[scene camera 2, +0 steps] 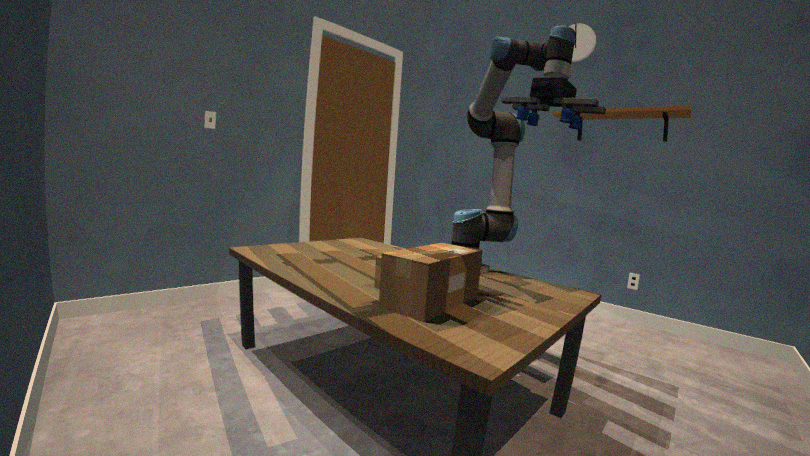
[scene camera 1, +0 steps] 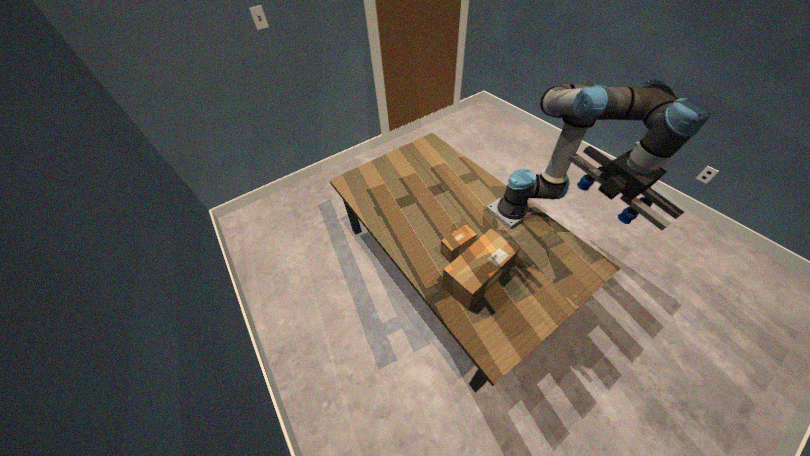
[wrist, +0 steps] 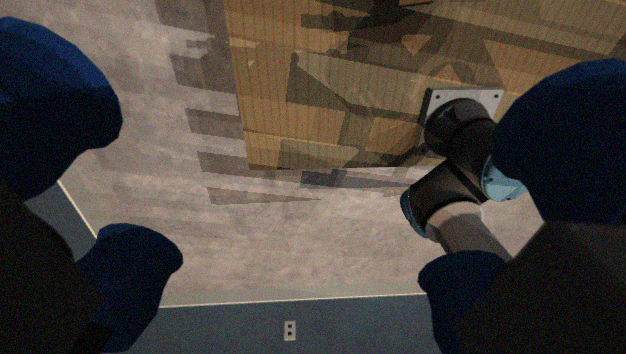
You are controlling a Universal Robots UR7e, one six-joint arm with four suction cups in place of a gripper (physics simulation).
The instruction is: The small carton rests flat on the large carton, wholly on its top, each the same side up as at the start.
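Where they show: end effector, tool point: [scene camera 2: 548, 123] [wrist: 302, 205]; arm's base, origin of the base link: [scene camera 1: 512, 208] [wrist: 453, 127].
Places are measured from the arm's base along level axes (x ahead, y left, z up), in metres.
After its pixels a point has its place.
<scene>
The large carton [scene camera 1: 476, 269] {x 0.477, y 0.197, z 0.128 m} [scene camera 2: 405, 286] {x 0.572, y 0.201, z 0.055 m} stands on the wooden table with a white label on its top. The small carton [scene camera 1: 459, 239] {x 0.401, y 0.019, z 0.078 m} sits flat on the table close beside the large one, on its door side, label up. In scene camera 2 it is mostly or wholly hidden behind the large carton. Neither carton shows in the wrist view. My gripper [scene camera 1: 615, 195] {x 0.211, y 0.394, z 0.527 m} [scene camera 2: 549, 116] {x 0.211, y 0.394, z 0.527 m} [wrist: 305, 200] {x 0.211, y 0.394, z 0.527 m}, with four blue suction cups, hangs high above and away from both cartons, to the right of the arm's base. Its cups hold nothing; the gripper is open.
The wooden table [scene camera 1: 391, 175] {x 0.339, y -0.650, z -0.024 m} [scene camera 2: 510, 345] {x 0.520, y 0.483, z -0.024 m} [wrist: 267, 110] {x 0.048, y 0.471, z -0.024 m} carries the arm's base plate [scene camera 1: 501, 215] {x 0.080, y -0.001, z 0.000 m} [wrist: 492, 95] {x 0.079, y -0.071, z 0.000 m} near its back edge. A wall shelf [scene camera 2: 640, 113] and a clock [scene camera 2: 585, 42] show behind the gripper. A wall socket [scene camera 1: 707, 174] [scene camera 2: 633, 280] [wrist: 290, 331] is low on the wall.
</scene>
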